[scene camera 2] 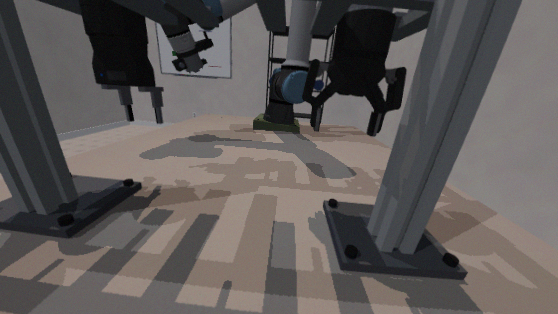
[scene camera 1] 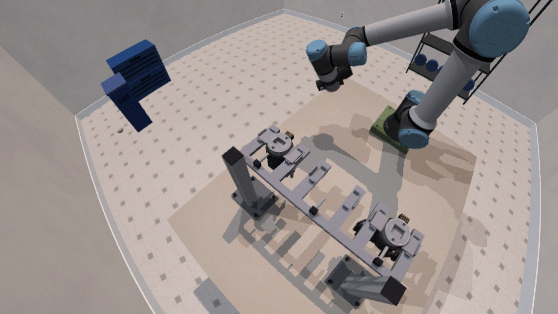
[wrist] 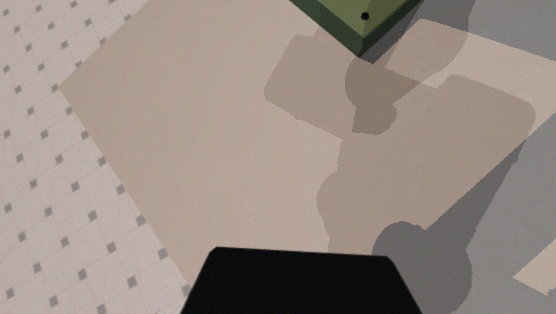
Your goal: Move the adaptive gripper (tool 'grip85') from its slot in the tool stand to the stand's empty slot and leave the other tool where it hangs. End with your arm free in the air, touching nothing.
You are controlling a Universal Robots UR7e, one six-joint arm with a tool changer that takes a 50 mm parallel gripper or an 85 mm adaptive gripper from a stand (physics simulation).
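Frame: origin at the arm's base, x ahead, y right, z down, level; metres.
Seen in the pictures: arm's base at its link origin: point(scene camera 2: 278, 120) point(scene camera 1: 396, 129).
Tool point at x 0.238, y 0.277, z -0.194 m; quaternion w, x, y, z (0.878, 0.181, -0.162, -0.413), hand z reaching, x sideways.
Note:
Offsets run from my tool point to a thing's middle. "pt": to the spot under its first point.
The adaptive gripper point(scene camera 1: 397, 233) point(scene camera 2: 345, 122) hangs in the right end slot of the tool stand point(scene camera 1: 286, 187). Its two fingers stand apart with nothing between them. The parallel gripper point(scene camera 1: 278, 144) point(scene camera 2: 144, 114) hangs in the left end slot, its fingers also apart. The middle slot between two fork arms, the left fork arm point(scene camera 1: 306, 185) and the right fork arm point(scene camera 1: 342, 212), is empty. The arm's wrist end point(scene camera 1: 330, 84) point(scene camera 2: 192, 62) carries no gripper and is in the air beyond the stand's left end, touching nothing. Neither tool shows in the wrist view.
The arm's green base plate point(scene camera 1: 380, 127) point(scene camera 2: 276, 125) point(wrist: 357, 35) is beyond the stand. The stand's left post {pt dx +0.510, dy -0.110, dz -0.021 m} point(scene camera 1: 240, 175) and right post {pt dx +0.460, dy -0.525, dz -0.007 m} point(scene camera 1: 367, 286) rise from bolted feet. Blue cabinets point(scene camera 1: 142, 70) stand at the far left. A black housing point(wrist: 300, 282) fills the wrist view's lower edge.

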